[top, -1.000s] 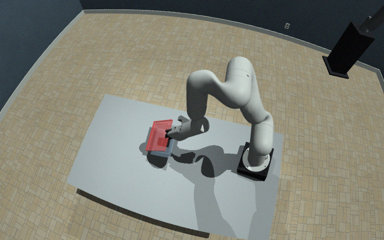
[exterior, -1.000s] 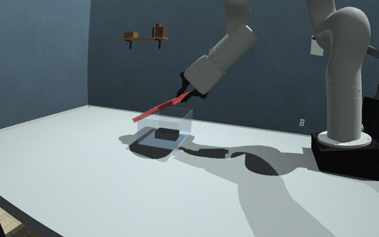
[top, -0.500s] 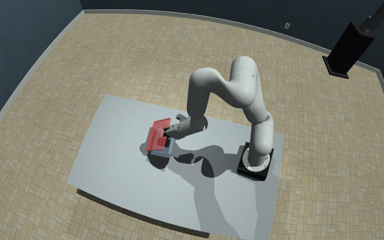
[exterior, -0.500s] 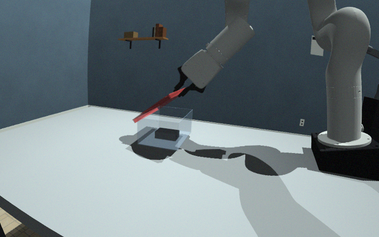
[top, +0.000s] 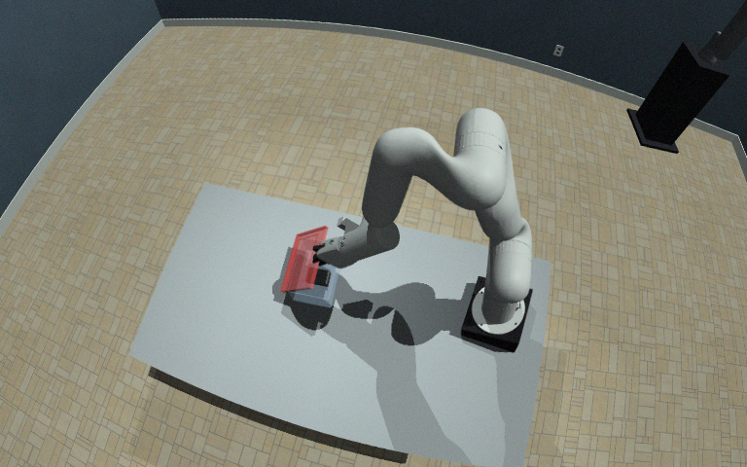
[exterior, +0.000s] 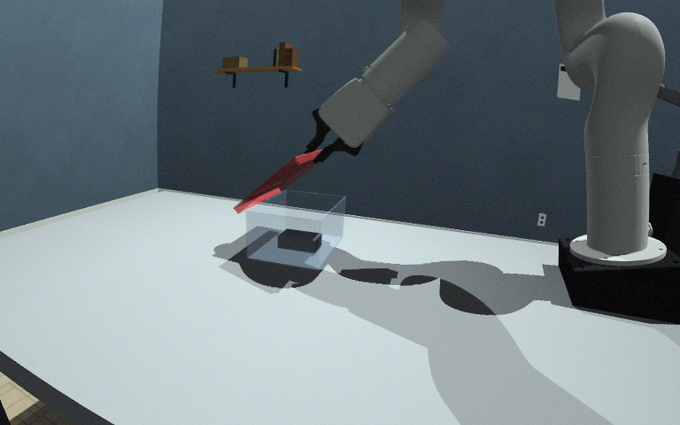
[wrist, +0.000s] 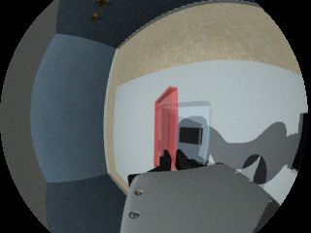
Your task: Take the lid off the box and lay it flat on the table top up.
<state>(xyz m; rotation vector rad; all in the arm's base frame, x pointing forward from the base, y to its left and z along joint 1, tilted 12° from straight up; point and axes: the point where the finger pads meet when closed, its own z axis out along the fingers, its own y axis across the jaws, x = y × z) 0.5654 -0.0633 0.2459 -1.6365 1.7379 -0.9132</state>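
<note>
Now: hand 7 cm short of the red lid, 2 cm to the left of it and 6 cm above it. Round my hand: box 3 cm ahead, 1 cm to the right, 16 cm below.
</note>
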